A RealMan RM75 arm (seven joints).
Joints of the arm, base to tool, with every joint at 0 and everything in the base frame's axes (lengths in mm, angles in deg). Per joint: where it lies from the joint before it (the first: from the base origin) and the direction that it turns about. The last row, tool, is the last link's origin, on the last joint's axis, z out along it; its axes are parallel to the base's.
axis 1: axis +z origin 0 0 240.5
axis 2: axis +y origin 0 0 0
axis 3: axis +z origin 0 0 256
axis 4: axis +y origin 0 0 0
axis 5: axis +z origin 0 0 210
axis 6: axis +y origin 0 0 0
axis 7: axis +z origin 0 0 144
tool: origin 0 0 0
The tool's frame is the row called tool.
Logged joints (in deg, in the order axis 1, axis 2, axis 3, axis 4, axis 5, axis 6, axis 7), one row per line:
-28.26, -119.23, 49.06, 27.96, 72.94, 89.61, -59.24
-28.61, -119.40, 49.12, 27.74, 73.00, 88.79, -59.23
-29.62, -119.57, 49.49, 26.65, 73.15, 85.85, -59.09
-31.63, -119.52, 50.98, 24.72, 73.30, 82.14, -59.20
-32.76, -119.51, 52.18, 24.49, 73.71, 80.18, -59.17
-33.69, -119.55, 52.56, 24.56, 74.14, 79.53, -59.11
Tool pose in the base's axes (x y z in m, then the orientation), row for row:
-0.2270, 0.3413, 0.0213, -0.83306, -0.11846, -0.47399, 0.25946
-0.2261, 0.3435, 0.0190, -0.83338, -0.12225, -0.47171, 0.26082
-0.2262, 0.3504, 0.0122, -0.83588, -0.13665, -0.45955, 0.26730
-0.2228, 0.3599, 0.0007, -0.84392, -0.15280, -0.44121, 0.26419
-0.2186, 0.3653, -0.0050, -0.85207, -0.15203, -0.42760, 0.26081
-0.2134, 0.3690, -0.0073, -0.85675, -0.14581, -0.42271, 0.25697
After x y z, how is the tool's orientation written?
As a quaternion, x y z w.
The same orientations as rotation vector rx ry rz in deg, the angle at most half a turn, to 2 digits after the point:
-129.32, -18.39, -73.58
-129.28, -18.96, -73.18
-129.24, -21.13, -71.05
-130.69, -23.66, -68.33
-132.18, -23.58, -66.33
-133.17, -22.66, -65.71

